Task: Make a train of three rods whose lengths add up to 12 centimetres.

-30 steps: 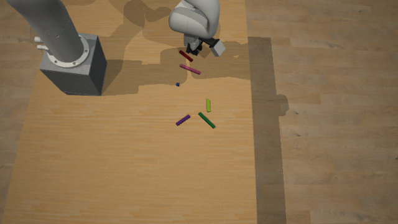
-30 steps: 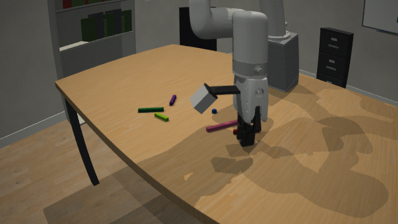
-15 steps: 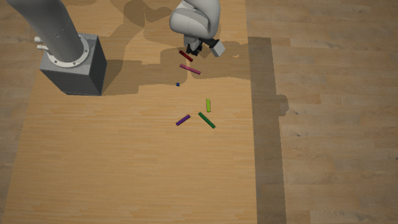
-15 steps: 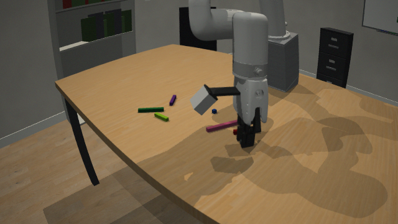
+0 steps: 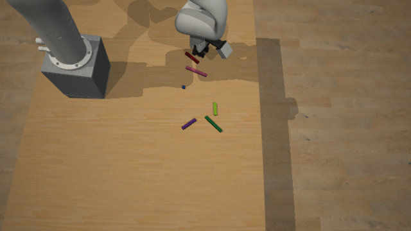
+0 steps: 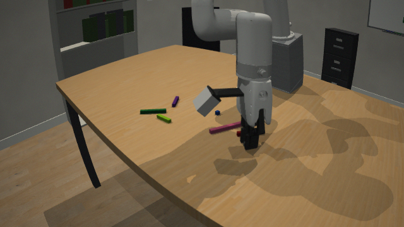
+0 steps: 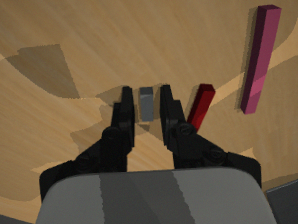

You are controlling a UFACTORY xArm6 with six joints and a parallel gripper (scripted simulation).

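The grey rod lies 20 mm below my hand. The rest, counted from my hand: pink rod (20 mm behind, 90 mm to the right, 20 mm below); then blue rod (70 mm behind, 160 mm to the right, 20 mm below); then red rod (40 mm behind, 20 mm to the right, 20 mm below).
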